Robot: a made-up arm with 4 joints. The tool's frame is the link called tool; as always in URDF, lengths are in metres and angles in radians. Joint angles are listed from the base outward.
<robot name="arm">
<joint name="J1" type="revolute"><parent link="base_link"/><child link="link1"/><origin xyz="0.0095 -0.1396 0.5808" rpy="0 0 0"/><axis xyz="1 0 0"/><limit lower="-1.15" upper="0.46"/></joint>
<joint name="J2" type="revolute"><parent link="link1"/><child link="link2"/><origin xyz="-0.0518 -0.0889 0.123" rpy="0 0 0"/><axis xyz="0 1 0"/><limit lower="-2.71" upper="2.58"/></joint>
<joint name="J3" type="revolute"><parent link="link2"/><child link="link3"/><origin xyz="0.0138 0.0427 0.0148" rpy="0 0 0"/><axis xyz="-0.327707 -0.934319 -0.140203"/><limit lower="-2.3" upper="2.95"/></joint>
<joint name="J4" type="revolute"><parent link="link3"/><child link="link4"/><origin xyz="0.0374 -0.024 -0.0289" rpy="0 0 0"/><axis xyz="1 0 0"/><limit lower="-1.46" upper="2.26"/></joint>
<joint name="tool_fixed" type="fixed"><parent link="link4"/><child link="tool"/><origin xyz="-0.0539 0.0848 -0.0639" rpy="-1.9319 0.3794 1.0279"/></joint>
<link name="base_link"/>
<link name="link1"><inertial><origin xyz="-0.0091 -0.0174 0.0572"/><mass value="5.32"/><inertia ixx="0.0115" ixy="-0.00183" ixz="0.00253" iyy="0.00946" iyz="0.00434" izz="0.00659"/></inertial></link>
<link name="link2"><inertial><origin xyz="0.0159 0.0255 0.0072"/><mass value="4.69"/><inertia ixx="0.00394" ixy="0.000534" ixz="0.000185" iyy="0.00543" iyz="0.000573" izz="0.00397"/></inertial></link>
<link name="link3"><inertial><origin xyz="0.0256 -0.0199 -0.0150"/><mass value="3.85"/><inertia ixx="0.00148" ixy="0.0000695" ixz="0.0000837" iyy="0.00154" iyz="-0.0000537" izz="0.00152"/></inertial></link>
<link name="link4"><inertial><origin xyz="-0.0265 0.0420 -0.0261"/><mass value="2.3"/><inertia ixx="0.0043" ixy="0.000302" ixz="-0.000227" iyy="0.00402" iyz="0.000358" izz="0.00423"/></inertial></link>
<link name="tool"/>
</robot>
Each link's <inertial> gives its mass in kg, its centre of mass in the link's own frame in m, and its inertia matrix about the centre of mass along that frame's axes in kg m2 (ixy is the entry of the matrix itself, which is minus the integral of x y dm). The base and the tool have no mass. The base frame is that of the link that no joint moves.
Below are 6 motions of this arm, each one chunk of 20 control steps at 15 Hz.
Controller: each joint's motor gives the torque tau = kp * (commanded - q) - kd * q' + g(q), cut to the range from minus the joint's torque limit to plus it. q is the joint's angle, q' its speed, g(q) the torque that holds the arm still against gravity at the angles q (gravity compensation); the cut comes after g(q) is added. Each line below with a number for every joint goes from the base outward.
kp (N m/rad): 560 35 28 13
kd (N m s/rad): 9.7 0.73 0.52 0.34
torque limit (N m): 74 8.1 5.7 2.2
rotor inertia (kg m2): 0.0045 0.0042 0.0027 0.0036
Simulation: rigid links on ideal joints. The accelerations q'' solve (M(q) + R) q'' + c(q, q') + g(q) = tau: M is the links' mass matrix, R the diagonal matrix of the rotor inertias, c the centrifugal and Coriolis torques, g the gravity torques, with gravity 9.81 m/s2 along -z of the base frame. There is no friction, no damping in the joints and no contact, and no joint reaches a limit. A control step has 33 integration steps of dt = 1/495 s. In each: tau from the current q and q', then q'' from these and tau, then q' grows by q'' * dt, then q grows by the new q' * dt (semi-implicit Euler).
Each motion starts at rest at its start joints. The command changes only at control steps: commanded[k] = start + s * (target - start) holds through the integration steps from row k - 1 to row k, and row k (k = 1, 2, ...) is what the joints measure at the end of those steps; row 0 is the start. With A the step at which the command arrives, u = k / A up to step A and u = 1 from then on. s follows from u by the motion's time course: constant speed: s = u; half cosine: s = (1 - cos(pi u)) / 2; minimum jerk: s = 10 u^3 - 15 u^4 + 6 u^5; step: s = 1 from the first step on.
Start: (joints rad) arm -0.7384 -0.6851 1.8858 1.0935
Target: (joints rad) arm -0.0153 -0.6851 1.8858 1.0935
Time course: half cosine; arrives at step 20
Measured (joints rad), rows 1 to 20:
1: -0.7329 -0.6852 1.8855 1.0935
2: -0.7175 -0.6855 1.8850 1.0933
3: -0.6940 -0.6857 1.8846 1.0932
4: -0.6627 -0.6859 1.8841 1.0930
5: -0.6243 -0.6861 1.8837 1.0928
6: -0.5798 -0.6862 1.8833 1.0926
7: -0.5304 -0.6864 1.8830 1.0925
8: -0.4771 -0.6865 1.8828 1.0923
9: -0.4214 -0.6865 1.8826 1.0922
10: -0.3646 -0.6865 1.8825 1.0922
11: -0.3081 -0.6865 1.8826 1.0922
12: -0.2532 -0.6865 1.8827 1.0923
13: -0.2015 -0.6864 1.8829 1.0924
14: -0.1540 -0.6864 1.8831 1.0926
15: -0.1120 -0.6862 1.8835 1.0927
16: -0.0766 -0.6861 1.8839 1.0929
17: -0.0485 -0.6859 1.8843 1.0931
18: -0.0286 -0.6857 1.8847 1.0933
19: -0.0172 -0.6854 1.8852 1.0934
20: -0.0146 -0.6852 1.8857 1.0935

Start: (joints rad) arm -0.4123 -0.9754 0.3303 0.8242
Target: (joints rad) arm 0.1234 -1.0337 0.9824 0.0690
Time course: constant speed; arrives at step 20
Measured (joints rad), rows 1 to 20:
1: -0.3788 -0.9799 0.3682 0.7857
2: -0.3528 -0.9834 0.4015 0.7429
3: -0.3264 -0.9855 0.4331 0.7062
4: -0.2992 -0.9888 0.4660 0.6688
5: -0.2726 -0.9919 0.4986 0.6306
6: -0.2458 -0.9947 0.5311 0.5927
7: -0.2190 -0.9977 0.5637 0.5548
8: -0.1922 -1.0007 0.5963 0.5169
9: -0.1654 -1.0037 0.6289 0.4790
10: -0.1386 -1.0066 0.6614 0.4411
11: -0.1118 -1.0096 0.6940 0.4032
12: -0.0850 -1.0126 0.7265 0.3653
13: -0.0582 -1.0156 0.7591 0.3274
14: -0.0315 -1.0185 0.7916 0.2895
15: -0.0047 -1.0215 0.8242 0.2517
16: 0.0221 -1.0245 0.8567 0.2138
17: 0.0489 -1.0275 0.8893 0.1759
18: 0.0757 -1.0304 0.9218 0.1380
19: 0.1025 -1.0334 0.9543 0.1002
20: 0.1292 -1.0364 0.9868 0.0623

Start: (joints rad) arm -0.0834 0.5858 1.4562 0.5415
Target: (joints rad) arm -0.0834 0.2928 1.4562 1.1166
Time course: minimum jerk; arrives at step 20
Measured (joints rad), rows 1 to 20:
1: -0.0834 0.5855 1.4562 0.5421
2: -0.0834 0.5832 1.4562 0.5464
3: -0.0834 0.5776 1.4563 0.5573
4: -0.0834 0.5678 1.4566 0.5761
5: -0.0834 0.5538 1.4569 0.6033
6: -0.0834 0.5357 1.4572 0.6385
7: -0.0835 0.5139 1.4575 0.6808
8: -0.0835 0.4893 1.4577 0.7289
9: -0.0835 0.4627 1.4579 0.7810
10: -0.0835 0.4351 1.4580 0.8350
11: -0.0835 0.4078 1.4580 0.8887
12: -0.0835 0.3817 1.4579 0.9401
13: -0.0835 0.3579 1.4578 0.9872
14: -0.0835 0.3372 1.4576 1.0281
15: -0.0834 0.3203 1.4574 1.0616
16: -0.0834 0.3075 1.4572 1.0870
17: -0.0834 0.2990 1.4569 1.1041
18: -0.0834 0.2943 1.4566 1.1135
19: -0.0834 0.2927 1.4564 1.1169
20: -0.0834 0.2927 1.4562 1.1168

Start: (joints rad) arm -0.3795 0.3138 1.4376 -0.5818
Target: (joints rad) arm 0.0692 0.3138 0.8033 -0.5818
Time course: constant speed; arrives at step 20
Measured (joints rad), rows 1 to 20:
1: -0.3527 0.3046 1.4113 -0.5820
2: -0.3301 0.3184 1.3672 -0.5866
3: -0.3075 0.3223 1.3318 -0.5813
4: -0.2855 0.3166 1.3059 -0.5821
5: -0.2632 0.3140 1.2768 -0.5839
6: -0.2406 0.3165 1.2426 -0.5833
7: -0.2181 0.3183 1.2094 -0.5824
8: -0.1958 0.3173 1.1789 -0.5825
9: -0.1734 0.3164 1.1481 -0.5828
10: -0.1510 0.3169 1.1160 -0.5827
11: -0.1285 0.3174 1.0839 -0.5825
12: -0.1061 0.3174 1.0524 -0.5824
13: -0.0837 0.3171 1.0210 -0.5824
14: -0.0613 0.3173 0.9893 -0.5823
15: -0.0389 0.3175 0.9576 -0.5822
16: -0.0165 0.3175 0.9259 -0.5821
17: 0.0059 0.3175 0.8944 -0.5821
18: 0.0284 0.3176 0.8627 -0.5820
19: 0.0508 0.3177 0.8310 -0.5819
20: 0.0732 0.3177 0.7994 -0.5818

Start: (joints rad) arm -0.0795 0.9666 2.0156 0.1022
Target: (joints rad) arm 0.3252 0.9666 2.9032 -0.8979
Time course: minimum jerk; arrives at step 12
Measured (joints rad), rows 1 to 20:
1: -0.0770 0.9666 2.0201 0.0974
2: -0.0628 0.9661 2.0476 0.0668
3: -0.0327 0.9642 2.1097 -0.0061
4: 0.0129 0.9612 2.2069 -0.1191
5: 0.0703 0.9582 2.3310 -0.2612
6: 0.1335 0.9557 2.4697 -0.4183
7: 0.1955 0.9539 2.6078 -0.5737
8: 0.2497 0.9537 2.7298 -0.7109
9: 0.2906 0.9553 2.8228 -0.8155
10: 0.3154 0.9583 2.8800 -0.8792
11: 0.3250 0.9619 2.9032 -0.9032
12: 0.3253 0.9653 2.9044 -0.9011
13: 0.3252 0.9678 2.9022 -0.8960
14: 0.3253 0.9676 2.9022 -0.8970
15: 0.3252 0.9662 2.9036 -0.8983
16: 0.3252 0.9660 2.9038 -0.8984
17: 0.3252 0.9667 2.9031 -0.8979
18: 0.3252 0.9669 2.9029 -0.8976
19: 0.3252 0.9666 2.9032 -0.8979
20: 0.3252 0.9664 2.9034 -0.8980

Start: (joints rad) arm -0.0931 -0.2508 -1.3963 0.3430
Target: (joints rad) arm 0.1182 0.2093 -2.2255 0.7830
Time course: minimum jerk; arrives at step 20
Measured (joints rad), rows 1 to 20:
1: -0.0928 -0.2502 -1.3974 0.3434
2: -0.0910 -0.2463 -1.4042 0.3463
3: -0.0867 -0.2369 -1.4209 0.3545
4: -0.0796 -0.2210 -1.4490 0.3688
5: -0.0694 -0.1985 -1.4891 0.3895
6: -0.0563 -0.1695 -1.5407 0.4163
7: -0.0406 -0.1350 -1.6024 0.4487
8: -0.0228 -0.0960 -1.6722 0.4856
9: -0.0036 -0.0540 -1.7474 0.5255
10: 0.0162 -0.0107 -1.8251 0.5670
11: 0.0358 0.0322 -1.9021 0.6084
12: 0.0546 0.0730 -1.9756 0.6480
13: 0.0717 0.1102 -2.0426 0.6842
14: 0.0865 0.1424 -2.1007 0.7158
15: 0.0986 0.1685 -2.1482 0.7417
16: 0.1077 0.1879 -2.1840 0.7612
17: 0.1137 0.2008 -2.2079 0.7742
18: 0.1170 0.2076 -2.2209 0.7813
19: 0.1182 0.2097 -2.2255 0.7837
20: 0.1182 0.2094 -2.2256 0.7833

